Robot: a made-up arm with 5 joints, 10 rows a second.
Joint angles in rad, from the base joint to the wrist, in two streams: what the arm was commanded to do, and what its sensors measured. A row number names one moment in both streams.
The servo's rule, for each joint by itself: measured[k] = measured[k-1] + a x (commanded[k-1-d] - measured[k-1]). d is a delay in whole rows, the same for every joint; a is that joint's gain. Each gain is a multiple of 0.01, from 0.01 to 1. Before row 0 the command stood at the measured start. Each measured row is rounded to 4 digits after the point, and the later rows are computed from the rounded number. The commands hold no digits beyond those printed.
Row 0, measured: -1.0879 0.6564 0.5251 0.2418 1.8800
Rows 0 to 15, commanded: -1.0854 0.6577 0.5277 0.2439 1.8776; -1.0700 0.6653 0.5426 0.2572 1.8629; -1.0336 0.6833 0.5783 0.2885 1.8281; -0.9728 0.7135 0.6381 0.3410 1.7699; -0.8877 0.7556 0.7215 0.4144 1.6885; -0.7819 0.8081 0.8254 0.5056 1.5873; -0.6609 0.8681 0.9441 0.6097 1.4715; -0.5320 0.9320 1.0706 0.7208 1.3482; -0.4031 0.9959 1.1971 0.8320 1.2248; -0.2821 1.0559 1.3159 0.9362 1.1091; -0.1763 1.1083 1.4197 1.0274 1.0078; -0.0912 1.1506 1.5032 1.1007 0.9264; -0.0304 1.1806 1.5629 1.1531 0.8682; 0.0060 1.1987 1.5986 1.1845 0.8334; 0.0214 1.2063 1.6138 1.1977 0.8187; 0.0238 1.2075 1.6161 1.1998 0.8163
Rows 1 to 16, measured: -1.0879 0.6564 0.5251 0.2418 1.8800; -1.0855 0.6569 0.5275 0.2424 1.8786; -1.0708 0.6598 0.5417 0.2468 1.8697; -1.0355 0.6680 0.5761 0.2593 1.8460; -0.9759 0.6839 0.6344 0.2838 1.8026; -0.8921 0.7090 0.7163 0.3230 1.7376; -0.7874 0.7437 0.8189 0.3778 1.6519; -0.6672 0.7872 0.9366 0.4474 1.5491; -0.5388 0.8379 1.0626 0.5294 1.4346; -0.4099 0.8932 1.1890 0.6202 1.3150; -0.2885 0.9501 1.3083 0.7150 1.1976; -0.1819 1.0055 1.4130 0.8087 1.0894; -0.0957 1.0563 1.4978 0.8963 0.9965; -0.0337 1.0998 1.5590 0.9733 0.9234; 0.0040 1.1344 1.5962 1.0367 0.8721; 0.0205 1.1596 1.6127 1.0850 0.8417
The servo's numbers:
d 1
a 0.95 0.35 0.94 0.30 0.57

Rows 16 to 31, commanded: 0.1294 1.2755 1.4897 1.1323 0.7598; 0.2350 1.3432 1.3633 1.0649 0.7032; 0.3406 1.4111 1.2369 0.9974 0.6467; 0.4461 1.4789 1.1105 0.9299 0.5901; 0.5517 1.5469 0.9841 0.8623 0.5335; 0.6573 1.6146 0.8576 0.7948 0.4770; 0.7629 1.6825 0.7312 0.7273 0.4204; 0.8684 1.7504 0.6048 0.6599 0.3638; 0.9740 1.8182 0.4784 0.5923 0.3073; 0.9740 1.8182 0.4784 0.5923 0.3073; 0.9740 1.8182 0.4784 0.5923 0.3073; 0.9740 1.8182 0.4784 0.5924 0.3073; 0.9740 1.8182 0.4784 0.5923 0.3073; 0.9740 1.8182 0.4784 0.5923 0.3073; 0.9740 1.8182 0.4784 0.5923 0.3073; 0.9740 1.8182 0.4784 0.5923 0.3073
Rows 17 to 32, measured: 0.0236 1.1764 1.6159 1.1194 0.8272; 0.1241 1.2111 1.4973 1.1233 0.7888; 0.2295 1.2573 1.3713 1.1058 0.7400; 0.3350 1.3111 1.2450 1.0733 0.6868; 0.4405 1.3698 1.1186 1.0303 0.6317; 0.5461 1.4318 0.9922 0.9799 0.5757; 0.6517 1.4958 0.8657 0.9244 0.5194; 0.7573 1.5611 0.7393 0.8653 0.4630; 0.8628 1.6274 0.6129 0.8037 0.4065; 0.9684 1.6942 0.4865 0.7403 0.3500; 0.9737 1.7376 0.4789 0.6959 0.3257; 0.9740 1.7658 0.4784 0.6648 0.3152; 0.9740 1.7841 0.4784 0.6431 0.3107; 0.9740 1.7960 0.4784 0.6279 0.3088; 0.9740 1.8038 0.4784 0.6172 0.3079; 0.9740 1.8088 0.4784 0.6097 0.3076
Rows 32 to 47, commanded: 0.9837 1.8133 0.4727 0.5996 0.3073; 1.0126 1.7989 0.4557 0.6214 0.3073; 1.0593 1.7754 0.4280 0.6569 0.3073; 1.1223 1.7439 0.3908 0.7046 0.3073; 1.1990 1.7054 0.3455 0.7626 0.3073; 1.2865 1.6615 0.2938 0.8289 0.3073; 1.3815 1.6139 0.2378 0.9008 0.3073; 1.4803 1.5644 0.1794 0.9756 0.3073; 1.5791 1.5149 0.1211 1.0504 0.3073; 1.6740 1.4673 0.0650 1.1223 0.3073; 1.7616 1.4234 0.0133 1.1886 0.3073; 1.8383 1.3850 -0.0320 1.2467 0.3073; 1.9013 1.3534 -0.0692 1.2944 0.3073; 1.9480 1.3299 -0.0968 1.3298 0.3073; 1.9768 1.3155 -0.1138 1.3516 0.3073; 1.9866 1.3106 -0.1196 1.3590 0.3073
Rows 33 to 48, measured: 0.9740 1.8121 0.4784 0.6045 0.3074; 0.9832 1.8125 0.4730 0.6030 0.3073; 1.0111 1.8077 0.4567 0.6085 0.3073; 1.0569 1.7964 0.4297 0.6230 0.3073; 1.1190 1.7780 0.3931 0.6475 0.3073; 1.1950 1.7526 0.3484 0.6820 0.3073; 1.2819 1.7207 0.2971 0.7261 0.3073; 1.3765 1.6833 0.2414 0.7785 0.3073; 1.4751 1.6417 0.1831 0.8376 0.3073; 1.5739 1.5973 0.1248 0.9014 0.3073; 1.6690 1.5518 0.0686 0.9677 0.3073; 1.7570 1.5069 0.0166 1.0340 0.3073; 1.8342 1.4642 -0.0291 1.0978 0.3073; 1.8979 1.4254 -0.0668 1.1568 0.3073; 1.9455 1.3920 -0.0950 1.2087 0.3073; 1.9752 1.3652 -0.1127 1.2516 0.3073
